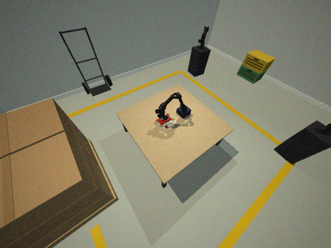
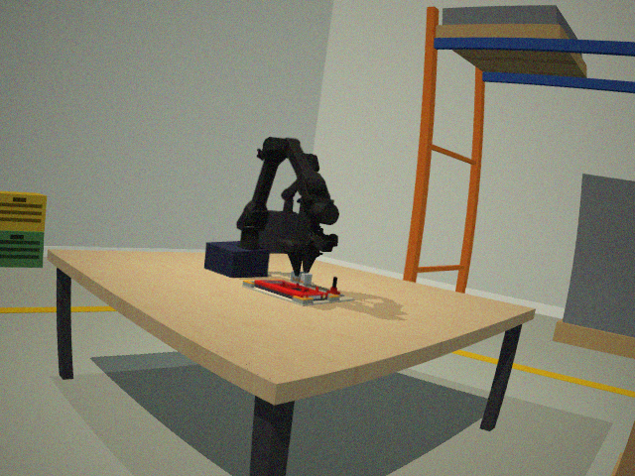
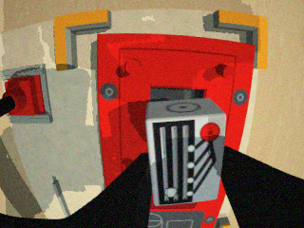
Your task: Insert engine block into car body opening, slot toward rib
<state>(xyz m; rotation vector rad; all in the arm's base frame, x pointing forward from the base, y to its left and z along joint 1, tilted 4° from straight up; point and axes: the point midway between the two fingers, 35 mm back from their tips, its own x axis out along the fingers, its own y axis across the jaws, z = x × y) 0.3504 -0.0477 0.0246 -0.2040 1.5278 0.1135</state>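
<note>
Right now the grey engine block is 10 mm below my gripper tip.
</note>
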